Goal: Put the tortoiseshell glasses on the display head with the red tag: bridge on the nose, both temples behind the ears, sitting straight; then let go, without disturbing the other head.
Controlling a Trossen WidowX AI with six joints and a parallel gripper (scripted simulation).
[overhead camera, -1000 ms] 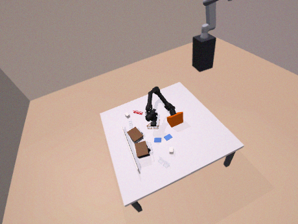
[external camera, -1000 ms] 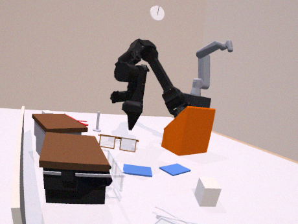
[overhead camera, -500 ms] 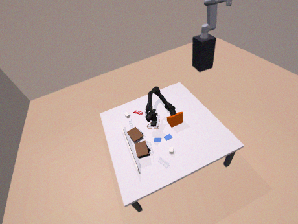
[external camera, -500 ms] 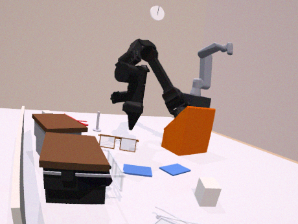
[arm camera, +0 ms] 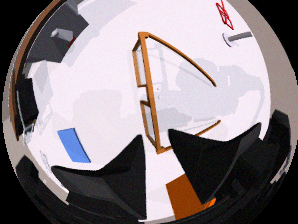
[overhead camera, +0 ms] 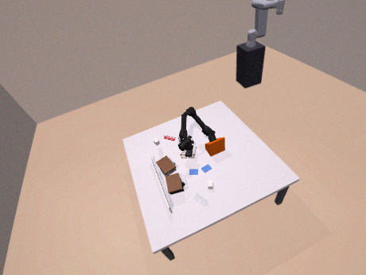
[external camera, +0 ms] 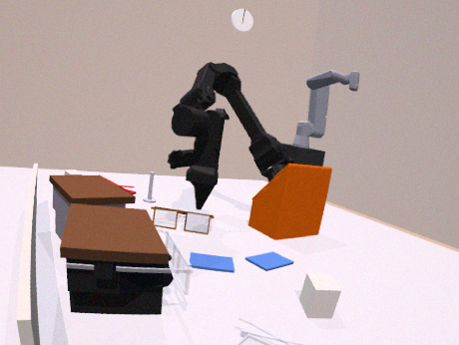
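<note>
Right now my gripper tip is 250 mm to the left of the silver stand, 40 mm short of it and 30 mm above it. Round my gripper tip: white rail 360 mm ahead, 160 mm to the left; then head 270 mm to the left, 220 mm ahead.
</note>
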